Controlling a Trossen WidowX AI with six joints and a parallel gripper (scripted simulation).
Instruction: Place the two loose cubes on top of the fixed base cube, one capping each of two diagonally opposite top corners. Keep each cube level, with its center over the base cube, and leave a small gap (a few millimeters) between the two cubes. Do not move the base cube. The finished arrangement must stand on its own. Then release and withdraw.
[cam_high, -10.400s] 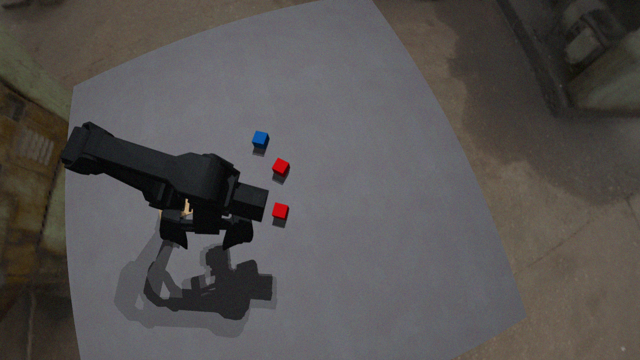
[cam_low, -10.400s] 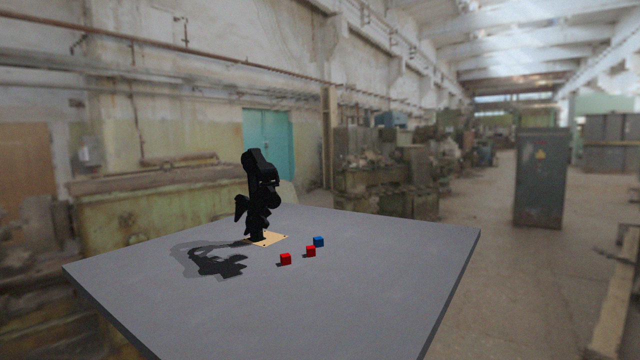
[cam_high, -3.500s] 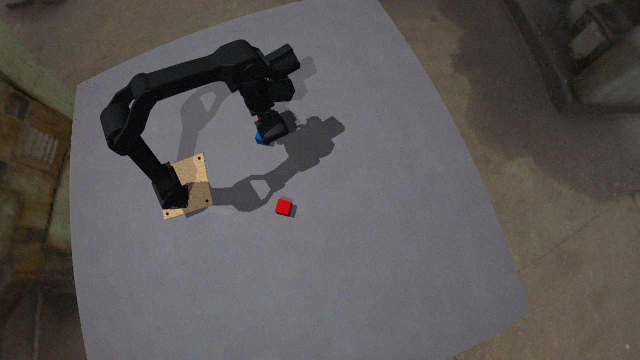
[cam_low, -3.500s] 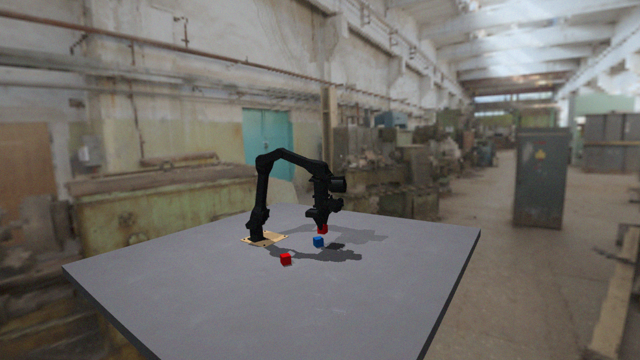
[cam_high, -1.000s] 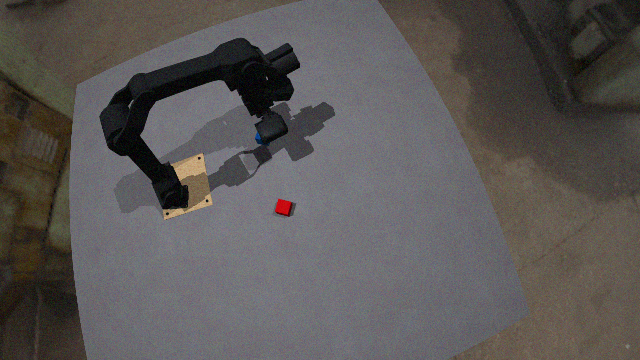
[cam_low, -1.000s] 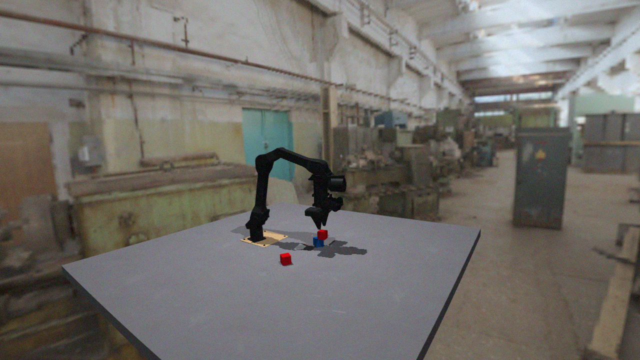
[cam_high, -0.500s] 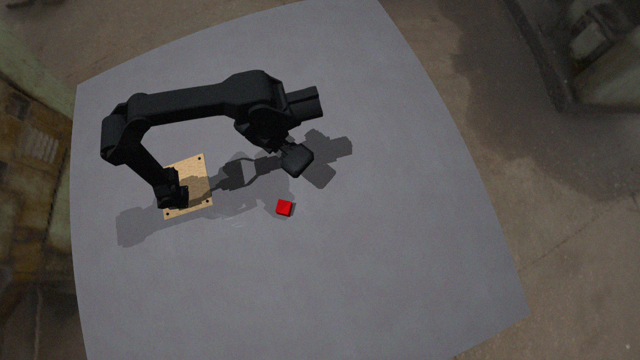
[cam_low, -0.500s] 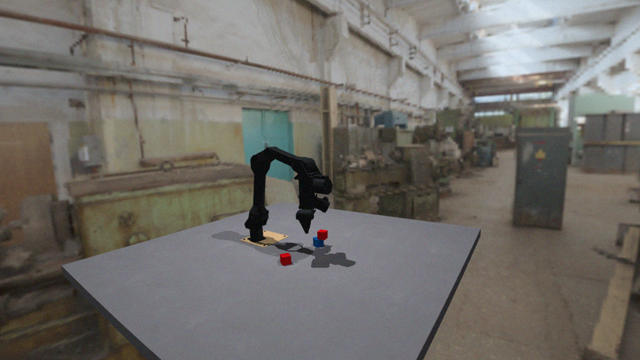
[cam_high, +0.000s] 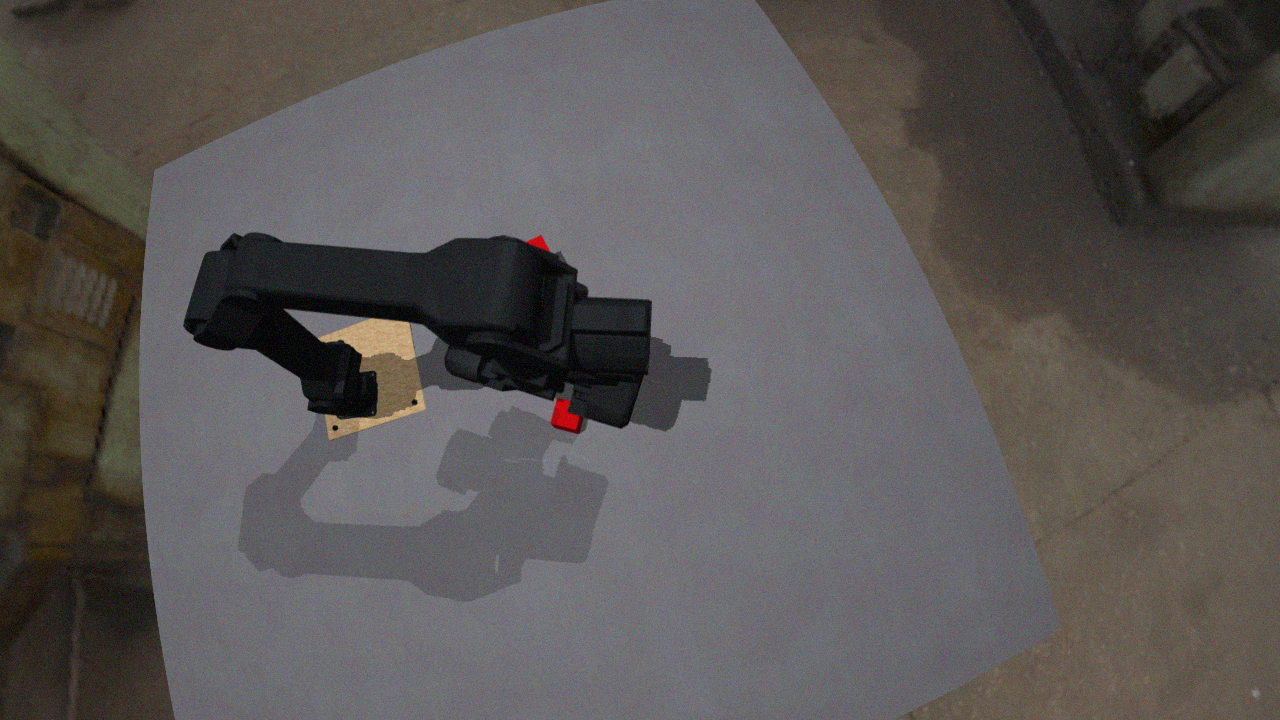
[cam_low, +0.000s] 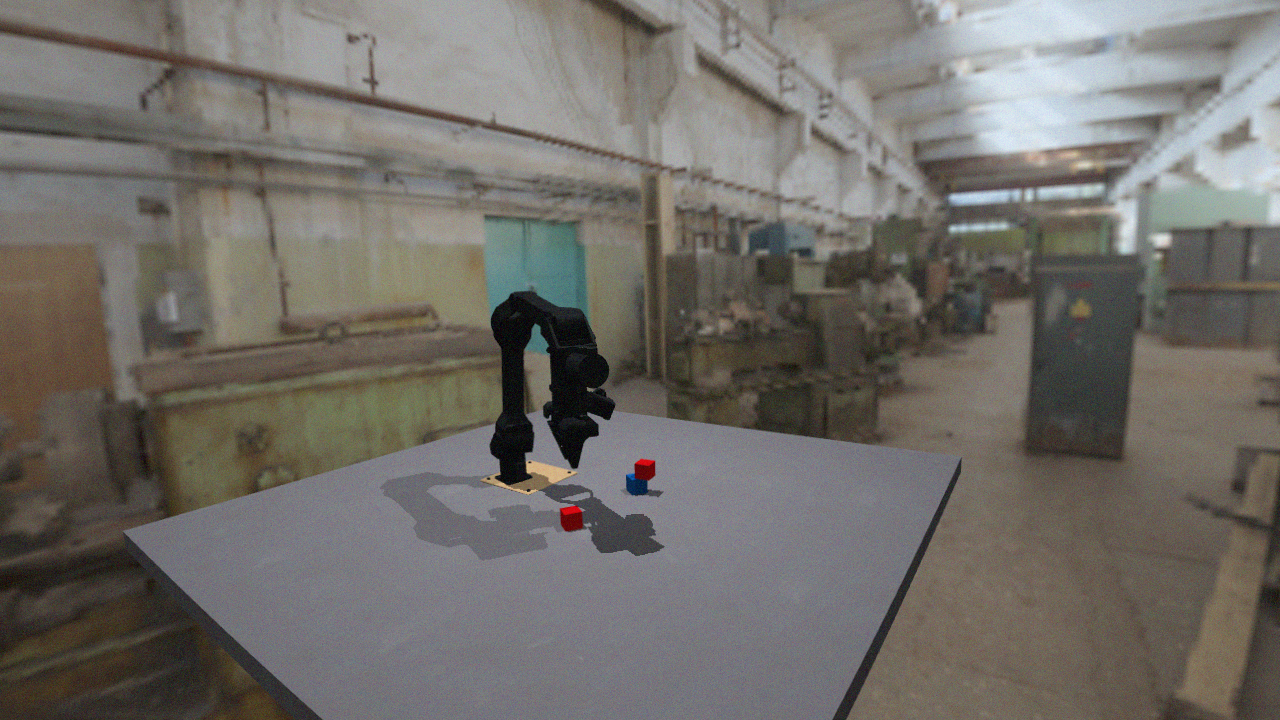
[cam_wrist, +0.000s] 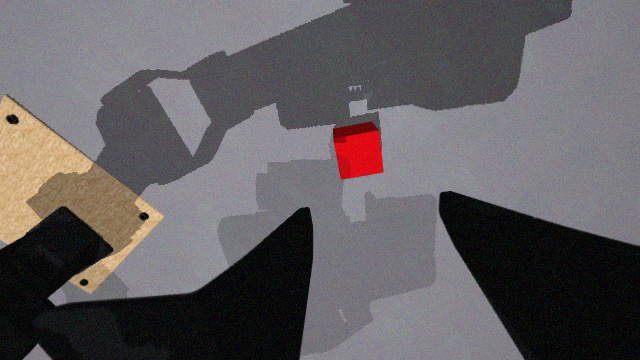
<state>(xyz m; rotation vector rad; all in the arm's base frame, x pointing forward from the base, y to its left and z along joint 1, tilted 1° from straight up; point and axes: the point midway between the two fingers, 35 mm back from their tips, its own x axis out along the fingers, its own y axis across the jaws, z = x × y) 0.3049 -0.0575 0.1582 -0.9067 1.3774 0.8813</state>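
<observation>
Now: gripper tip 4 cm past the blue cube, 20 cm to the right of it and 10 cm above it.
</observation>
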